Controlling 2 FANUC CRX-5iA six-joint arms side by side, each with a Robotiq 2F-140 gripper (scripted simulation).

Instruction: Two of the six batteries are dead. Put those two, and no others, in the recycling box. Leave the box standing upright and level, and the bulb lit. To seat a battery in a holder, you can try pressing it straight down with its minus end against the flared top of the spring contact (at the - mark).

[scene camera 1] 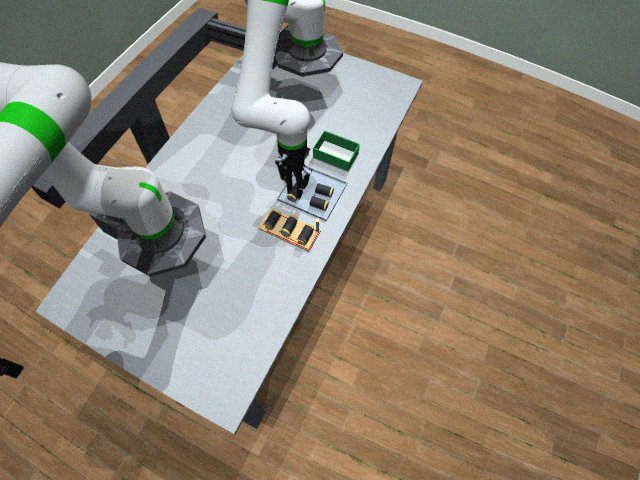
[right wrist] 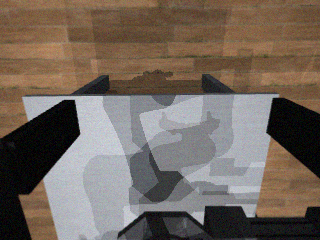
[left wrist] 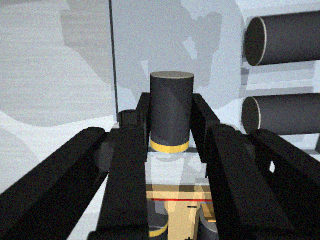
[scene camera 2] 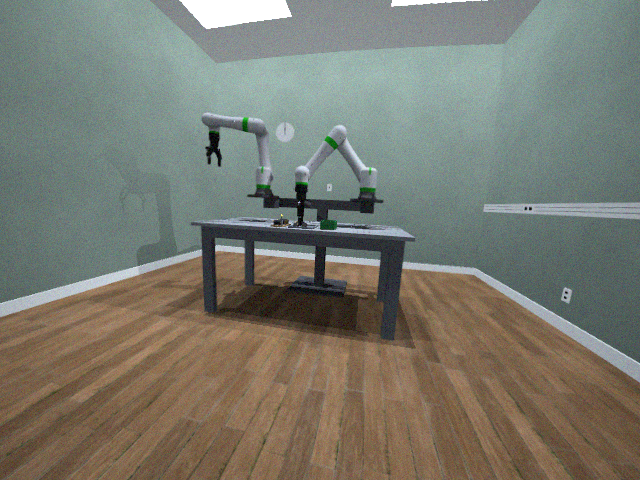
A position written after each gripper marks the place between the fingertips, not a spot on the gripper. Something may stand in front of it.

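Observation:
The left wrist view shows the left gripper [left wrist: 170,107], and the right wrist view shows the right gripper [right wrist: 173,116]. A tray appears in scene camera 1, where it is the tray [scene camera 1: 316,176], and in the left wrist view, as the tray [left wrist: 211,47]; in the right wrist view it is out of frame. The left wrist view also takes in a battery [left wrist: 171,92].

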